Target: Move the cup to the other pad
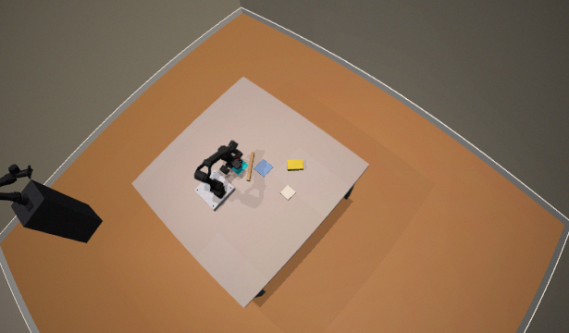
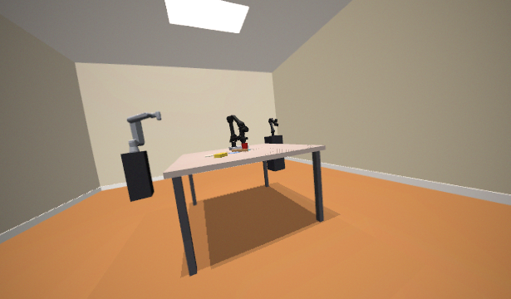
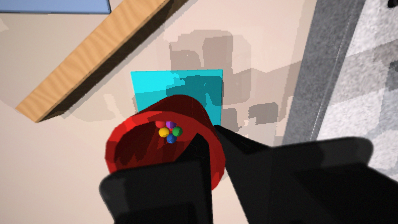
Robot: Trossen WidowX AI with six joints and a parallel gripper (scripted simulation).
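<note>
Right now the cyan pad is 3 cm ahead of my gripper tip and 6 cm below it. From my gripper tip the other things lie so: wooden block: 7 cm ahead, 9 cm to the right, 5 cm below; then blue pad: 12 cm ahead, 17 cm to the right, 6 cm below; then red cup: 3 cm ahead.
</note>
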